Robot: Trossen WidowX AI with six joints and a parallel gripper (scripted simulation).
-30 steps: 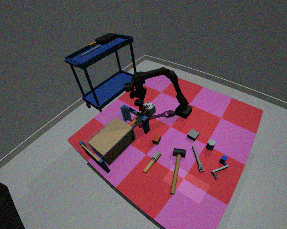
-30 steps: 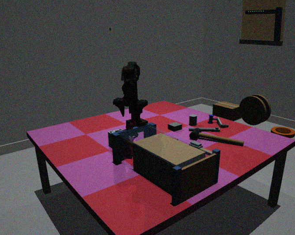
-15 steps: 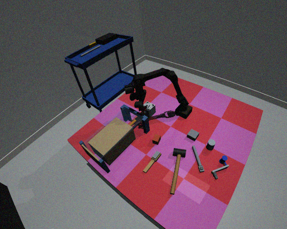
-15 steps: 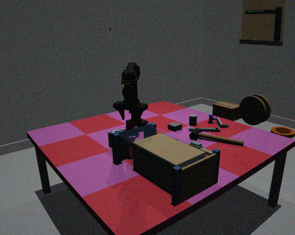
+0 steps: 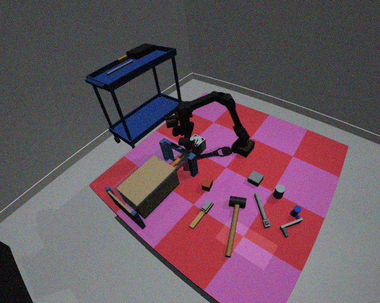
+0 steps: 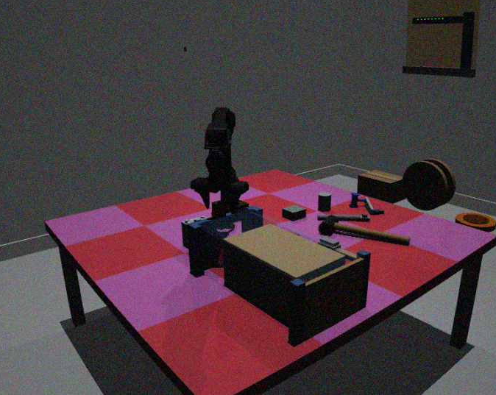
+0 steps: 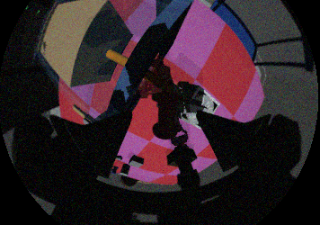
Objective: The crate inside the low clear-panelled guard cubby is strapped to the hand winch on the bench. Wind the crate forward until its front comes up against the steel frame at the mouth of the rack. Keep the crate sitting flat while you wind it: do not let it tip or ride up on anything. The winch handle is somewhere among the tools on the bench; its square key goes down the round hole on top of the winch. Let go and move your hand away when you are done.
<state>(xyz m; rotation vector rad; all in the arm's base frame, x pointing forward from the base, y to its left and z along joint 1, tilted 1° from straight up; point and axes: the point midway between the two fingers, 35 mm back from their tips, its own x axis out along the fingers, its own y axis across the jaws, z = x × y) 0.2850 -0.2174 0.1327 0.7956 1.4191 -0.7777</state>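
The red knob is 2 cm below my gripper tip. From my gripper tip the other things lie so: frame: 6 cm ahead, 2 cm to the right, 5 cm below; red-knobbed winch handle: 4 cm behind, 1 cm to the right, 5 cm below; grey winch: 11 cm behind, 4 cm to the right, 12 cm below.
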